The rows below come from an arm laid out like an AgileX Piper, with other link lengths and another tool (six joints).
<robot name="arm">
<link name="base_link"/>
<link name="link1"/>
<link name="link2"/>
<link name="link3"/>
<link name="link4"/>
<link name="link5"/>
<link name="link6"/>
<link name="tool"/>
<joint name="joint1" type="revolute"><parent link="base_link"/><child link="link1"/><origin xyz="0 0 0.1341" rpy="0 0 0"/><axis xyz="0 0 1"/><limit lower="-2.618" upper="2.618"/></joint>
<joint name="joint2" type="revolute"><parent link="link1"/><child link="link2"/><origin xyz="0 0 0" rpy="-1.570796 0 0"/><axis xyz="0 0 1"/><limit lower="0" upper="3.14"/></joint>
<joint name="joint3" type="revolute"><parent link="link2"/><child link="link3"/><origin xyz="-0.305 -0.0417 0" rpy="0 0 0"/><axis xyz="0 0 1"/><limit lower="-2.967" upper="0"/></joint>
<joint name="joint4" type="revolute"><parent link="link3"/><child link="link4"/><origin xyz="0.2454 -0.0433 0" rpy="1.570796 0 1.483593"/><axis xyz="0 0 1"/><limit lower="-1.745" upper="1.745"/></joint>
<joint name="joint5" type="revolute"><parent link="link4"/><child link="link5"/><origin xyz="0 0 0" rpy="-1.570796 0 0"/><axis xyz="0 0 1"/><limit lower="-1.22" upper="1.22"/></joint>
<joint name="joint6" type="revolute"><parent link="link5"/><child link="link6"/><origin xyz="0 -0.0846 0" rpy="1.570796 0 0"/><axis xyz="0 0 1"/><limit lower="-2.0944" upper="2.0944"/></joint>
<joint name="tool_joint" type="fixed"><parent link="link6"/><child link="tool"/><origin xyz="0.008 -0.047 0.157" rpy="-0.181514 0 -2.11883"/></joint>
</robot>
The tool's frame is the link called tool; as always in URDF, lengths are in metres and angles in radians.
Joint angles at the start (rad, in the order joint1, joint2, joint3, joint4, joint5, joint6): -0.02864, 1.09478, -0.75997, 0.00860, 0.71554, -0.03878
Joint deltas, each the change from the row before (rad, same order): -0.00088, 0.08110, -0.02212, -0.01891, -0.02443, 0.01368; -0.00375, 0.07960, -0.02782, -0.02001, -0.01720, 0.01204; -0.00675, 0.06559, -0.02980, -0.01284, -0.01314, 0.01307; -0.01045, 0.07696, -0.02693, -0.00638, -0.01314, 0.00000; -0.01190, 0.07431, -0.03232, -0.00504, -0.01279, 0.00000; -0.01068, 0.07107, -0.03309, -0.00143, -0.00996, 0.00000; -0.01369, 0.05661, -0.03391, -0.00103, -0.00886, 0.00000; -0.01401, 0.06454, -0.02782, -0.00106, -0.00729, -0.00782; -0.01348, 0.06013, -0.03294, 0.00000, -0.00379, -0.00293; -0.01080, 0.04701, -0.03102, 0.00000, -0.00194, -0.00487; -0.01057, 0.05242, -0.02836, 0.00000, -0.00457, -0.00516; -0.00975, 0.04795, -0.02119, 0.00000, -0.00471, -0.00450; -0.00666, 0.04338, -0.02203, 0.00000, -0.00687, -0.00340
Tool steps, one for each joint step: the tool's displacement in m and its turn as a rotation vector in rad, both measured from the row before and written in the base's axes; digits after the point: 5 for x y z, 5 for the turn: 0.01359, -0.00360, -0.01103, -0.00956, 0.03483, -0.00705; 0.01313, -0.00453, -0.01075, -0.01136, 0.03480, -0.00711; 0.01188, -0.00433, -0.00791, -0.00436, 0.02254, -0.01287; 0.01106, -0.00472, -0.01373, -0.00391, 0.03712, -0.00730; 0.01189, -0.00527, -0.01249, -0.00255, 0.02941, -0.00904; 0.01100, -0.00456, -0.01288, 0.00091, 0.02804, -0.00951; 0.01060, -0.00582, -0.00871, 0.00048, 0.01386, -0.01273; 0.00777, -0.00603, -0.01440, -0.00087, 0.02991, -0.00587; 0.00810, -0.00597, -0.01253, 0.00160, 0.02347, -0.01056; 0.00762, -0.00513, -0.00890, 0.00011, 0.01430, -0.00613; 0.00655, -0.00504, -0.01220, 0.00105, 0.01970, -0.00548; 0.00390, -0.00447, -0.01298, 0.00191, 0.02216, -0.00525; 0.00497, -0.00342, -0.01121, 0.00144, 0.01455, -0.00310
